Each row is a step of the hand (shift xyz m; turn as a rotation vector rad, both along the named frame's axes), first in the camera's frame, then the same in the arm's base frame.
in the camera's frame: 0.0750 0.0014 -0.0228 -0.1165 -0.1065 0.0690
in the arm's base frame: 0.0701 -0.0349 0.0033 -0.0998 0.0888 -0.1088
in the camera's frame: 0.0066 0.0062 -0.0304 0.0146 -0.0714 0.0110
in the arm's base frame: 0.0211 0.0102 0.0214 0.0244 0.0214 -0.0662
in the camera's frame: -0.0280 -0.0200 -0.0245 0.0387 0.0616 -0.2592
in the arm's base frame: -0.0015 0.0422 0.0017 0.1643 0.0934 0.1917
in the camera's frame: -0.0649 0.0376 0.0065 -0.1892 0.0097 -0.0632
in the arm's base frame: -0.0636 0.0178 0.0361 -0.1098 0.1510 0.0709
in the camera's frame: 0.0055 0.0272 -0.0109 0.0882 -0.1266 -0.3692
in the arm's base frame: 0.0031 -0.0112 0.0274 0.3184 0.2230 0.0947
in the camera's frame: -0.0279 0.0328 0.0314 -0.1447 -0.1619 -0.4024
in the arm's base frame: -0.0487 -0.0175 0.0127 0.1702 0.4076 0.1184
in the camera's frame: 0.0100 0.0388 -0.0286 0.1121 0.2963 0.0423
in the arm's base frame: 0.0137 -0.0099 0.0463 -0.0212 -0.2485 0.1999
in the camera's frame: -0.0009 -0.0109 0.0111 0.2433 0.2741 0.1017
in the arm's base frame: -0.0042 -0.0002 -0.0150 0.0501 -0.3542 0.1293
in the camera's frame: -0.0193 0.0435 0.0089 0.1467 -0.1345 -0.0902
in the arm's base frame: -0.0319 -0.0155 0.0329 0.2018 0.0290 -0.0787
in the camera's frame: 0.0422 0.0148 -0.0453 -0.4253 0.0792 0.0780
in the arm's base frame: 0.0546 -0.0081 0.0317 -0.3916 0.1825 0.0808
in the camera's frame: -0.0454 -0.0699 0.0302 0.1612 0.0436 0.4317
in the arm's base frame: -0.0330 0.0474 -0.0673 -0.1421 -0.3737 -0.2333
